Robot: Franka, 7 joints.
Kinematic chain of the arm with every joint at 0, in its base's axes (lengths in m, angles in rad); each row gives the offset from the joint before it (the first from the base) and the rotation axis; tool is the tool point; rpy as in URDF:
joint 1: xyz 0 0 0.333 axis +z
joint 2: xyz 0 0 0 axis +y
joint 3: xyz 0 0 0.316 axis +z
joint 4: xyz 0.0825 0 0 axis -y
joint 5: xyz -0.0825 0 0.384 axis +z
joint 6: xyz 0 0 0 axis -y
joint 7: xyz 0.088 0 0 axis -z
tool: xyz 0 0 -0.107 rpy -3.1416 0 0
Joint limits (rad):
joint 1: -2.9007..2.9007
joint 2: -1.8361..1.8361
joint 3: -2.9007..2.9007
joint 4: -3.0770..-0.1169
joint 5: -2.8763..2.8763
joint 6: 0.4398..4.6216
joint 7: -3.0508..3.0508
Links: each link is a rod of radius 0.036 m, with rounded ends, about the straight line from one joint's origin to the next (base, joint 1, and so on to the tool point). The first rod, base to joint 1, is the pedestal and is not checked.
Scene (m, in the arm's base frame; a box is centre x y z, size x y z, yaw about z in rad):
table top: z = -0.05
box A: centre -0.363 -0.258 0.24 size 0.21 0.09 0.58 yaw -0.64
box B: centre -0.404 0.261 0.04 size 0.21 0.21 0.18 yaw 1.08
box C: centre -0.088 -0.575 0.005 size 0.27 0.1 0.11 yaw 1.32
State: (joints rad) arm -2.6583 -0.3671 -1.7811 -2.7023 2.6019 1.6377 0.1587
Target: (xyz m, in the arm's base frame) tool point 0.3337 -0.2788 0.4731
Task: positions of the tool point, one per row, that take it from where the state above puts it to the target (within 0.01 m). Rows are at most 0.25 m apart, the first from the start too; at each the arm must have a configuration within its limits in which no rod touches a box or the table.
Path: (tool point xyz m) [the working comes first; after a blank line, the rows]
Joints at the target: -0.9373 -0.3229 0.0356 -2.6245 2.3006 1.4334 0.1587
Straight joint move there: touches box A.

1: -0.3100 0.2315 0.2384
2: -0.3184 0.0632 0.1977
3: -0.2571 -0.0447 0.1641
4: -0.1879 -0.0881 0.1448
5: -0.1604 -0.2122 0.1754
6: -0.0758 -0.3183 0.2284
7: 0.0541 -0.3762 0.3008
8: 0.2024 -0.3645 0.3856
9: 0.3337 -0.2788 0.4731

